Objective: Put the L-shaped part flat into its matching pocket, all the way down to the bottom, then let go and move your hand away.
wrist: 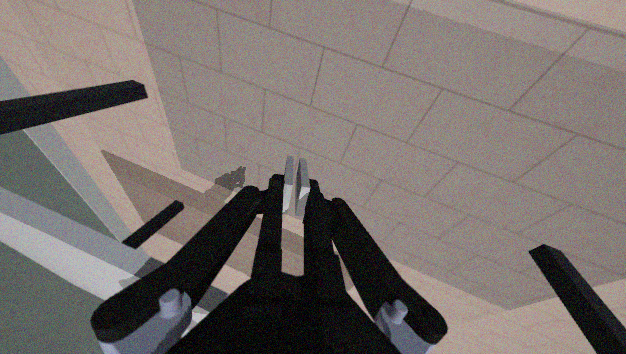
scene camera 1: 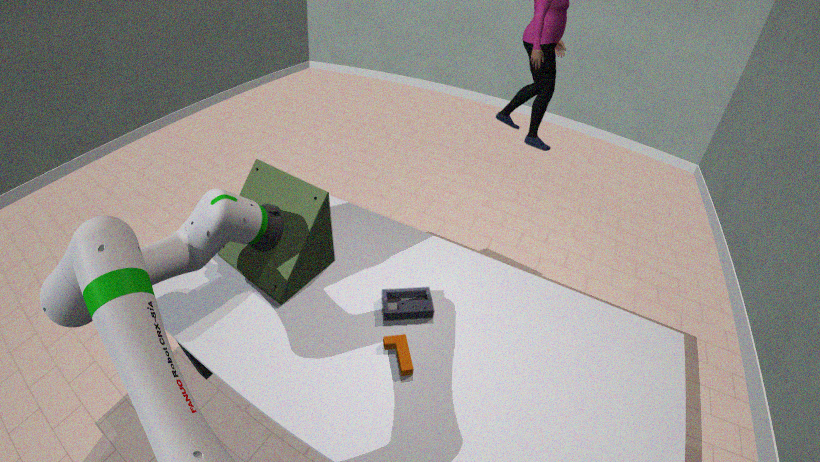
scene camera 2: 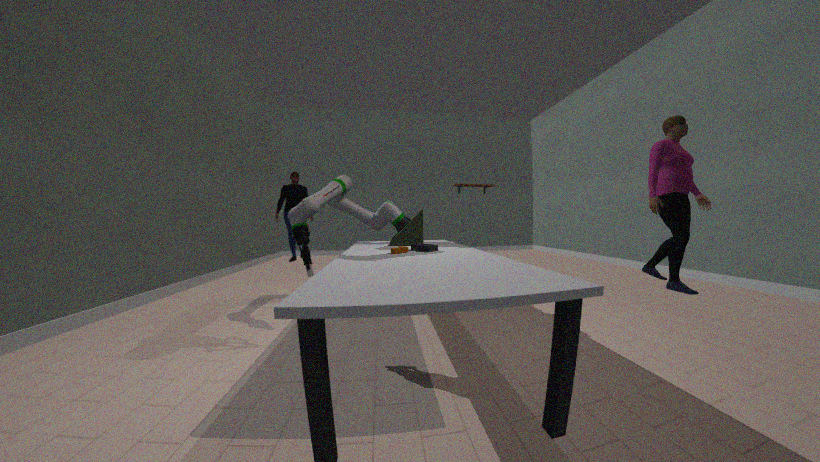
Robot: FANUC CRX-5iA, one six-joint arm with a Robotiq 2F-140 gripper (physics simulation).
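The orange L-shaped part lies flat on the white table. A dark grey block with a recess in its top stands beside it, a short gap away; the recess's exact outline is hard to make out. My gripper is shut, its two grey pads close together with nothing between them. In scene camera 2 my gripper hangs beside the table's left side, well away from the part and the block. It does not show in scene camera 1.
The arm's base is mounted on a green wedge on the table. Black table legs show below. A person in pink and one in black are on the floor around the table.
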